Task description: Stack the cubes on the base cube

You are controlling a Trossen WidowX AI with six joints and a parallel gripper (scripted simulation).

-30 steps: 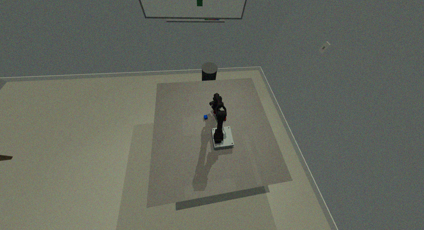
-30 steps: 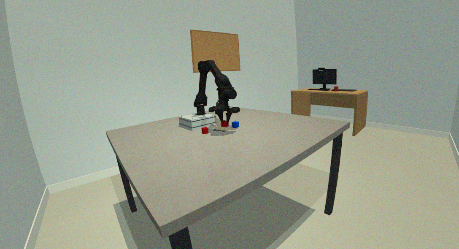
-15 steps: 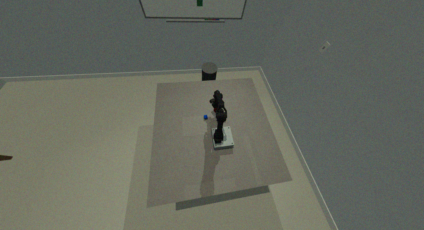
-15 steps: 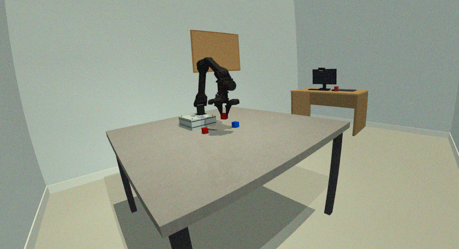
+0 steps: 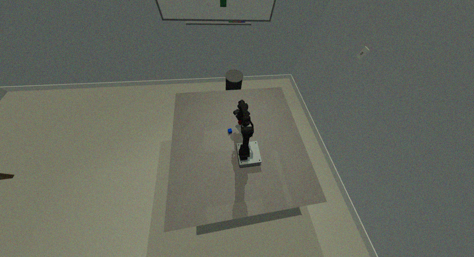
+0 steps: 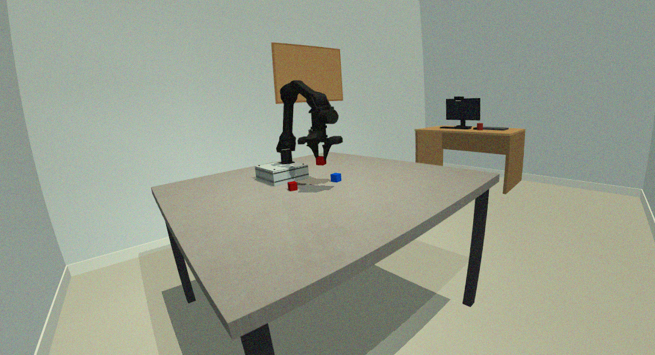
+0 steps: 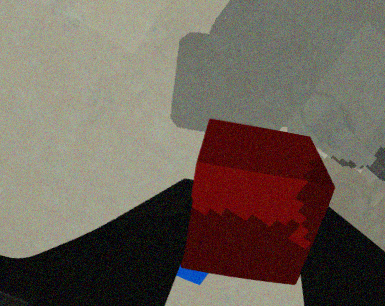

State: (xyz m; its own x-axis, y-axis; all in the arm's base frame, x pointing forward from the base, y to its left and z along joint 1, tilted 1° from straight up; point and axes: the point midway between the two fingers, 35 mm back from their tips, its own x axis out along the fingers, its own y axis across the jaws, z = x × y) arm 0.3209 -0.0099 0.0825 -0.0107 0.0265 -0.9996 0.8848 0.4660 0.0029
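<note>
My gripper tip is now 100 mm to the right of the blue cube, 100 mm above it and 30 mm past it.
</note>
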